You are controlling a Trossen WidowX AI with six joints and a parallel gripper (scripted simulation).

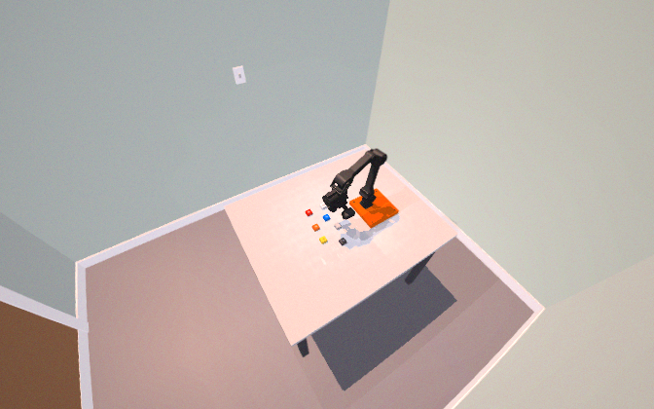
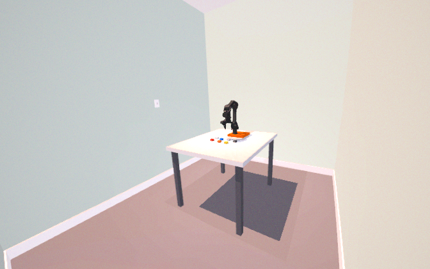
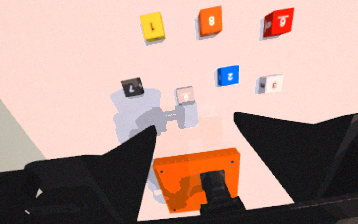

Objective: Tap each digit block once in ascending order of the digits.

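Now: gripper tip 12 cm short of the yellow block, 11 cm above it and 3 cm to the right of it. Round my gripper tip: grey block 11 cm below; then blue block 11 cm below, 8 cm to the right, 3 cm ahead; then dark block 11 cm below, 10 cm to the left, 4 cm ahead.
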